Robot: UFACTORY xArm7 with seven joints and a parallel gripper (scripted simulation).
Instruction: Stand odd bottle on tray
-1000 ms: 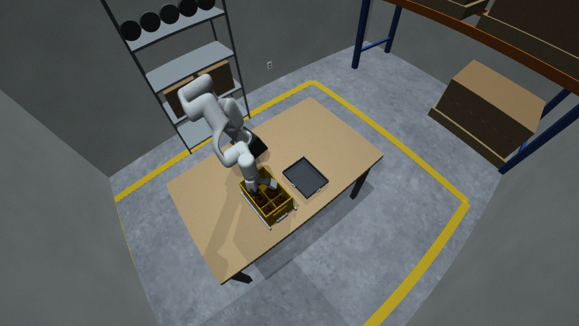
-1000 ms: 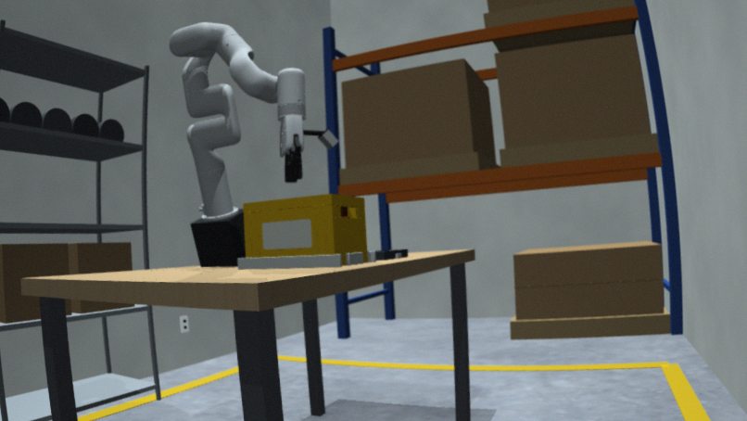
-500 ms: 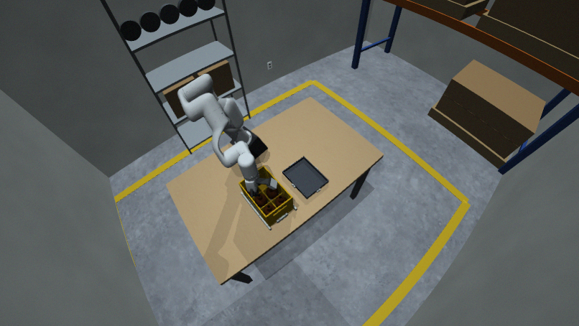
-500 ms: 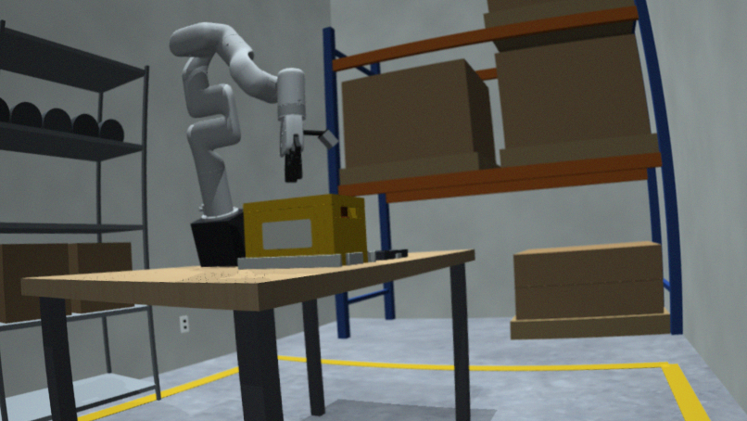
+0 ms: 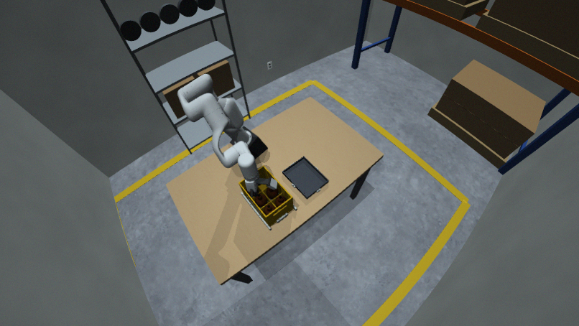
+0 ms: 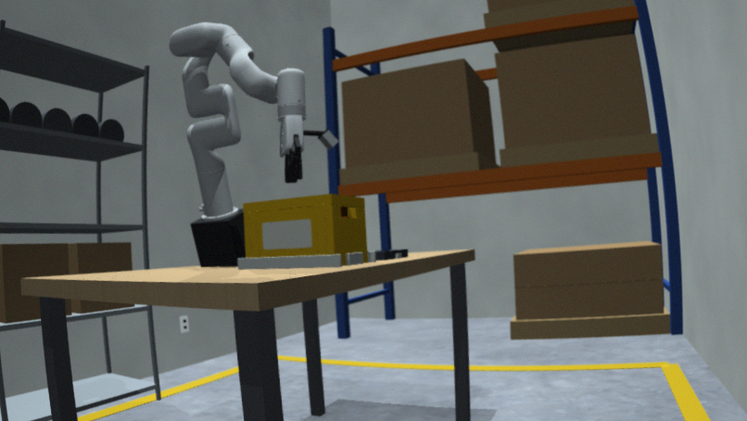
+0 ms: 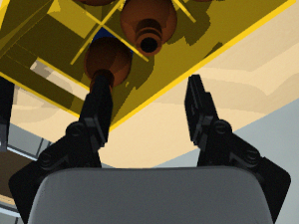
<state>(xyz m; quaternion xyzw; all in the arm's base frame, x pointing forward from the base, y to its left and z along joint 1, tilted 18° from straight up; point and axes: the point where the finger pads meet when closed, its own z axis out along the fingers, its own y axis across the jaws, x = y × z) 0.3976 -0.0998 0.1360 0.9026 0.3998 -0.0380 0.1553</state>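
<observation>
Right now the crate is 4 cm to the left of my hand and 16 cm below it. Also, from my hand: tray (34 cm to the left, 23 cm below); bottle (9 cm ahead, 9 cm to the left, 15 cm below).
</observation>
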